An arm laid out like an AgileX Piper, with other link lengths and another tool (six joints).
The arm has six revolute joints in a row. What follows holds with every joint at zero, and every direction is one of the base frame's. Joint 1 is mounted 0.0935 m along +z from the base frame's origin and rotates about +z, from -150.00 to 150.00 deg. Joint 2 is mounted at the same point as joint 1 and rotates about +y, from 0.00 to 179.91 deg. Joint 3 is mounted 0.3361 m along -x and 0.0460 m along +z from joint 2 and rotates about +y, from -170.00 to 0.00 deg. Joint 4 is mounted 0.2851 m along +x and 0.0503 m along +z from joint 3 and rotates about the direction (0.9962, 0, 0.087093), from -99.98 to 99.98 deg. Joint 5 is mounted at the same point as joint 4 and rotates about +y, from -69.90 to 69.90 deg. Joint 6 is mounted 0.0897 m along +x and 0.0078 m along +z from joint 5 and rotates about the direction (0.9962, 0, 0.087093), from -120.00 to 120.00 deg. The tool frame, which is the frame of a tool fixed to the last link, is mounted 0.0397 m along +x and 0.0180 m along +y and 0.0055 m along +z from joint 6; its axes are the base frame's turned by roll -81.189, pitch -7.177 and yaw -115.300 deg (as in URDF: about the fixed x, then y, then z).
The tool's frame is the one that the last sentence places.
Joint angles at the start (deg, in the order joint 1, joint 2, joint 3, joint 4, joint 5, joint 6): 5.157 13.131 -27.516 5.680 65.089 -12.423
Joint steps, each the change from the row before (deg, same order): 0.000 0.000 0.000 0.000 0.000 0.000; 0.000 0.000 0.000 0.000 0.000 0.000; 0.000 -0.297 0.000 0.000 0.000 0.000; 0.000 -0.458 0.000 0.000 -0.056 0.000; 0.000 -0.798 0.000 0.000 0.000 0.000; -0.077 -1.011 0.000 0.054 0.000 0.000; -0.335 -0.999 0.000 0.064 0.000 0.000; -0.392 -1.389 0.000 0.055 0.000 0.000; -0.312 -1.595 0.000 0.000 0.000 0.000; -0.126 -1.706 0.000 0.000 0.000 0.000
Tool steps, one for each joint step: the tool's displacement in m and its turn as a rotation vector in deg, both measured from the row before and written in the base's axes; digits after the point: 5 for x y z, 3 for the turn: 0.00000 0.00000 0.00000 0.000 0.000 0.000; 0.00000 0.00000 0.00000 0.000 0.000 0.000; -0.00077 -0.00007 0.00018 0.027 -0.296 0.000; -0.00109 -0.00010 0.00036 0.048 -0.511 -0.005; -0.00207 -0.00019 0.00045 0.072 -0.795 0.000; -0.00261 -0.00016 0.00056 0.140 -1.002 -0.057; -0.00245 -0.00024 0.00051 0.144 -0.990 -0.311; -0.00345 -0.00033 0.00062 0.160 -1.381 -0.370; -0.00403 -0.00041 0.00057 0.117 -1.591 -0.312; -0.00445 -0.00034 0.00048 0.118 -1.702 -0.126
